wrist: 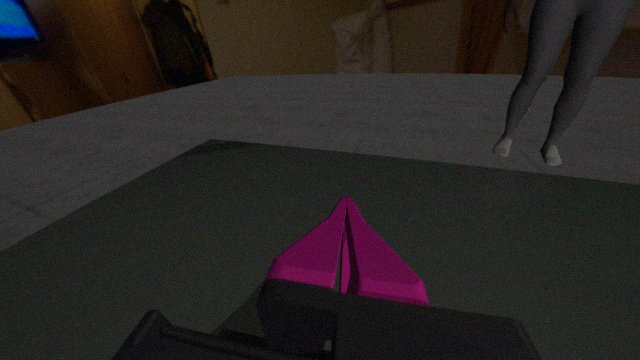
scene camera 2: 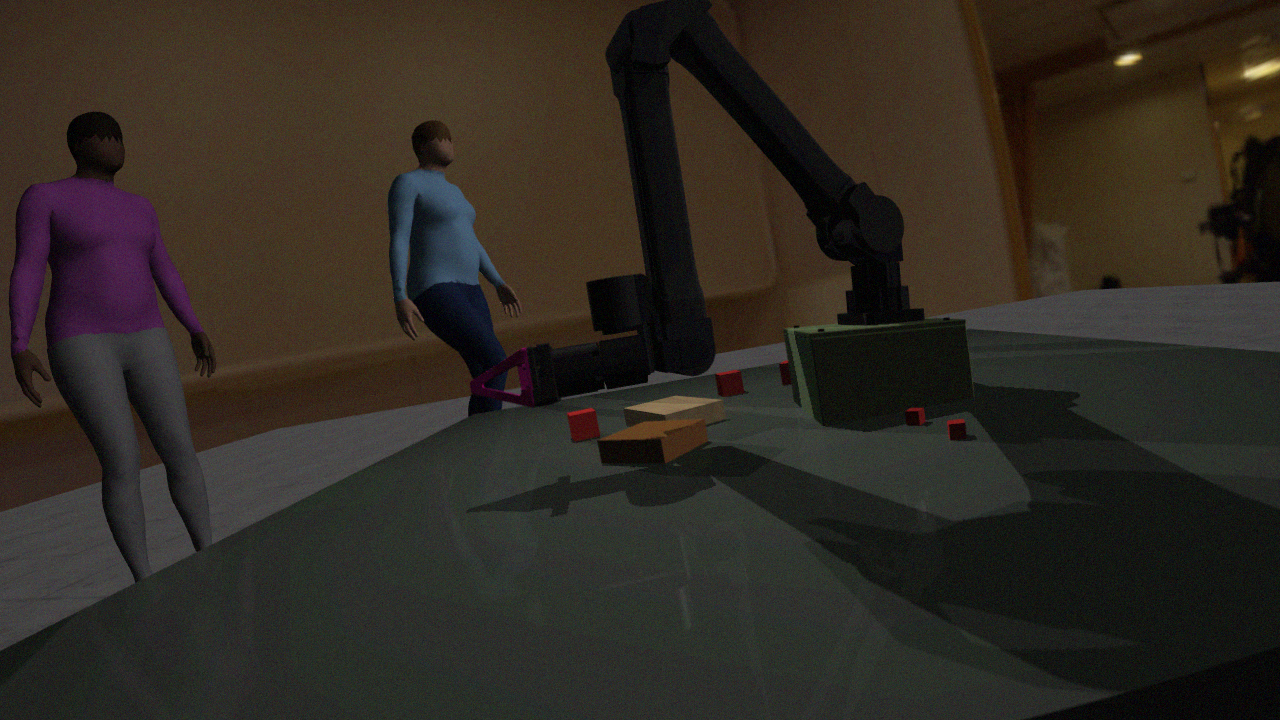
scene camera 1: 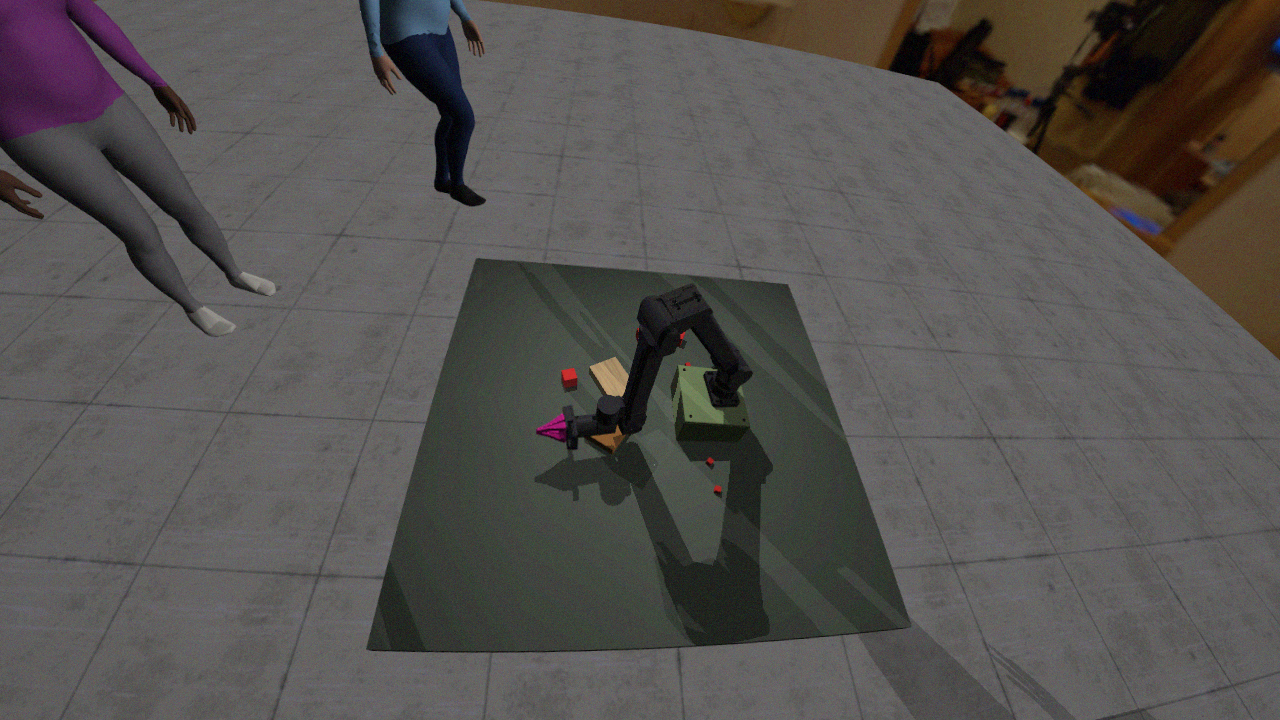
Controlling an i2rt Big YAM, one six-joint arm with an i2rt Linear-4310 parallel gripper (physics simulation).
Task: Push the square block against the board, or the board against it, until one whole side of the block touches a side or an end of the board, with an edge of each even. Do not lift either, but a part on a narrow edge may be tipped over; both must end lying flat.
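Places are measured from the arm's base along level axes (x ahead, y left, z up), in millimetres.
Where they show: gripper, between the fingertips: (wrist: 345,205) (scene camera 2: 470,388) (scene camera 1: 536,431); arm's base, origin of its link: (scene camera 2: 879,322) (scene camera 1: 720,390).
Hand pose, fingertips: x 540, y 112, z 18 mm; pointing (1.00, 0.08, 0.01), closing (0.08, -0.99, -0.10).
Things, the pixels of their top centre, and the offset from my fingertips.
- orange-brown square block, centre of its top: (scene camera 2: 651,429) (scene camera 1: 607,429) 47 mm right, 198 mm back, 93 mm down
- pale wooden board, centre of its top: (scene camera 2: 670,404) (scene camera 1: 613,378) 225 mm right, 238 mm back, 93 mm down
The orange-brown square block (scene camera 1: 612,442) (scene camera 2: 651,440) lies flat, partly hidden under the wrist in scene camera 1. The pale wooden board (scene camera 1: 608,375) (scene camera 2: 675,409) lies flat behind it in scene camera 2; its near end is hidden by the arm in scene camera 1. Whether they touch is hard to tell. My gripper (scene camera 1: 538,431) (scene camera 2: 474,385) (wrist: 345,205) is shut and empty, with magenta fingers pointing level. It hangs above the mat, its tips out beyond the block on the side away from the base. Block and board do not show in the wrist view.
A red cube (scene camera 1: 569,377) (scene camera 2: 583,424) lies beside the board. Two small red cubes (scene camera 1: 709,461) (scene camera 1: 717,489) lie near the green base box (scene camera 1: 711,398) (scene camera 2: 886,376). Another red cube (scene camera 2: 729,383) lies farther back. Two people stand beyond the dark mat (scene camera 1: 519,573).
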